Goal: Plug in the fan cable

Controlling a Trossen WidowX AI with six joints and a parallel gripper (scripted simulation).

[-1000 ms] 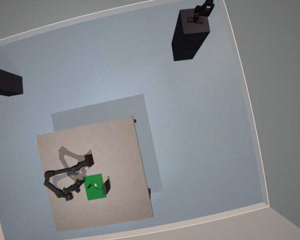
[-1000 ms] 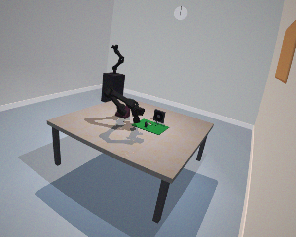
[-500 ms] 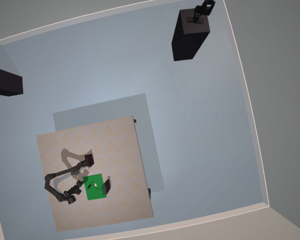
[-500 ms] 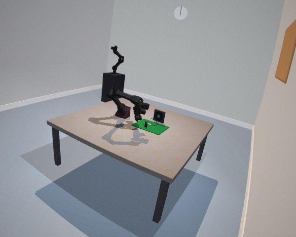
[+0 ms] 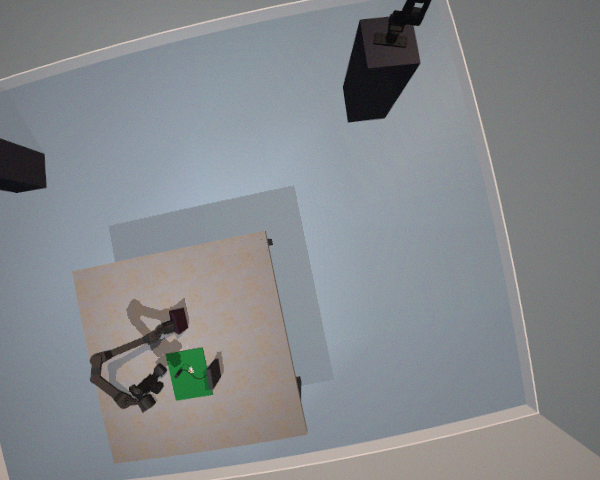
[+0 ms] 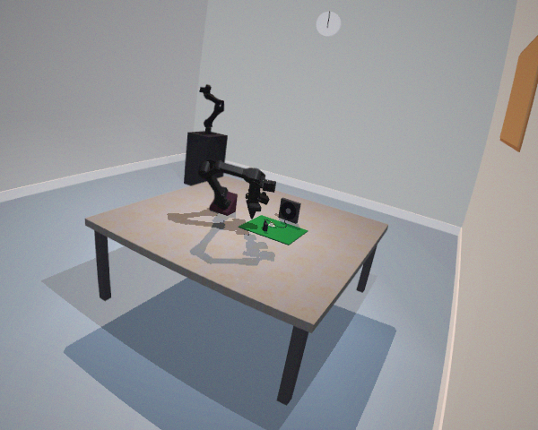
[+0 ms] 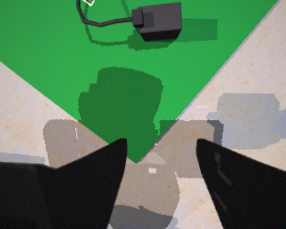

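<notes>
The dark fan plug is 60 mm ahead of my gripper tip, 60 mm to the left of it and 50 mm below it. Also, from my gripper tip: white four-pin fan header 50 mm ahead, 130 mm to the left, 70 mm below; then green board 80 mm ahead, 110 mm to the left, 90 mm below; then black fan 60 mm ahead, 290 mm to the left, 20 mm below.
</notes>
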